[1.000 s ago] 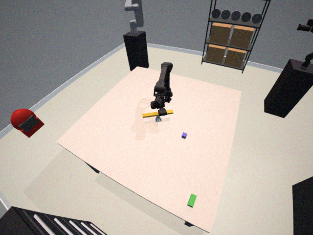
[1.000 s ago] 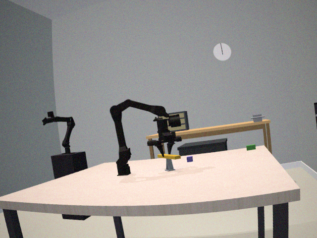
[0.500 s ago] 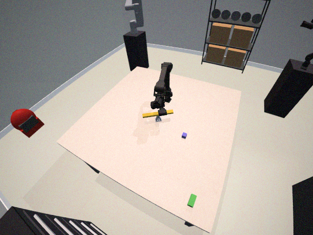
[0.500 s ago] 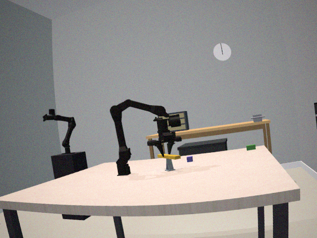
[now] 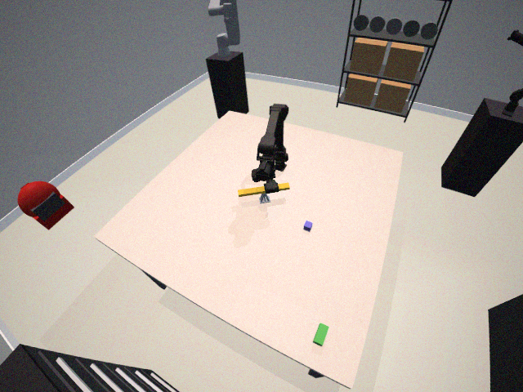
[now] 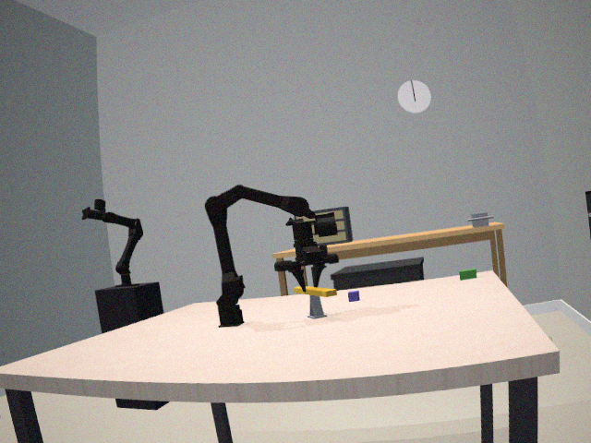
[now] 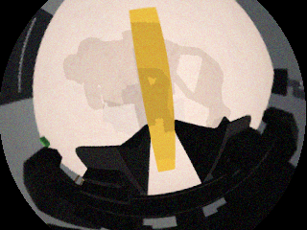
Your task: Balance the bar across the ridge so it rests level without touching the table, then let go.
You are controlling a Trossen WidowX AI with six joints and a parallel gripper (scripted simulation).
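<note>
The yellow bar is 20 mm ahead of my gripper tip and 20 mm to the right of it. Also, from my gripper tip: green block: 490 mm ahead, 440 mm to the left, 60 mm below; then purple cube: 90 mm ahead, 240 mm to the left, 60 mm below.
</note>
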